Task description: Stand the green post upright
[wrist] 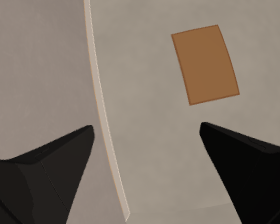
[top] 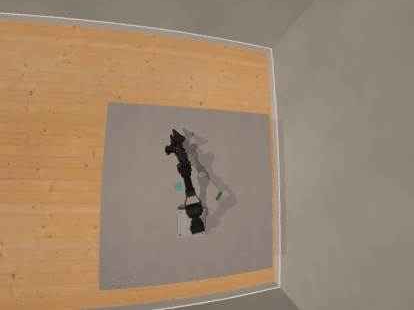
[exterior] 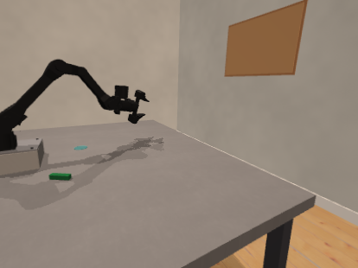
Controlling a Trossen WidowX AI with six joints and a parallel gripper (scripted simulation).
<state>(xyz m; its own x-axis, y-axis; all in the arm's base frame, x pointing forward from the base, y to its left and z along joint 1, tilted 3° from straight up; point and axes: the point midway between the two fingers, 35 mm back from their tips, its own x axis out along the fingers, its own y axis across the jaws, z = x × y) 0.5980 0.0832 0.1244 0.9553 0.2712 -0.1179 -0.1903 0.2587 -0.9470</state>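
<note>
Now: hand 46 cm past the green post, 29 cm to the left of it and 17 cm above it. The rest, counted from my hand: cyan circle (34 cm behind, 18 cm below).
</note>
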